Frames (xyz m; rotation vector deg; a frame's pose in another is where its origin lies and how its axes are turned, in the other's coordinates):
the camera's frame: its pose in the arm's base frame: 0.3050 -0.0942 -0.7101 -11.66 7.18 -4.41
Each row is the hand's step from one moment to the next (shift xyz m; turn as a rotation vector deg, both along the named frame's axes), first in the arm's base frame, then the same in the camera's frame.
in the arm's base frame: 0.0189 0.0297 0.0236 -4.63 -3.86 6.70
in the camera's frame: 0.0133 0.0253 0.0313 -5.02 -5.44 5.14
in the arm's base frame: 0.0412 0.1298 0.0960 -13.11 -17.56 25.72
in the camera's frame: 0.0181 0.1096 0.1242 -14.40 -23.28 19.81
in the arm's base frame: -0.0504 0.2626 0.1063 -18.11 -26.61 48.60
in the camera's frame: -0.0855 0.2313 0.1483 -21.20 -37.15 39.60
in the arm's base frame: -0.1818 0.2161 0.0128 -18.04 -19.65 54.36
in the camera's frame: -0.2005 0.1968 0.0310 -22.42 -31.54 46.58
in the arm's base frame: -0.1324 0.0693 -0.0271 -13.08 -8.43 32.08
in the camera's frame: -0.1340 0.0649 -0.0302 -15.92 -15.68 27.79
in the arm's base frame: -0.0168 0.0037 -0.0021 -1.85 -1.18 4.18
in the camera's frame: -0.0167 0.0030 -0.0035 -2.21 -2.13 3.59
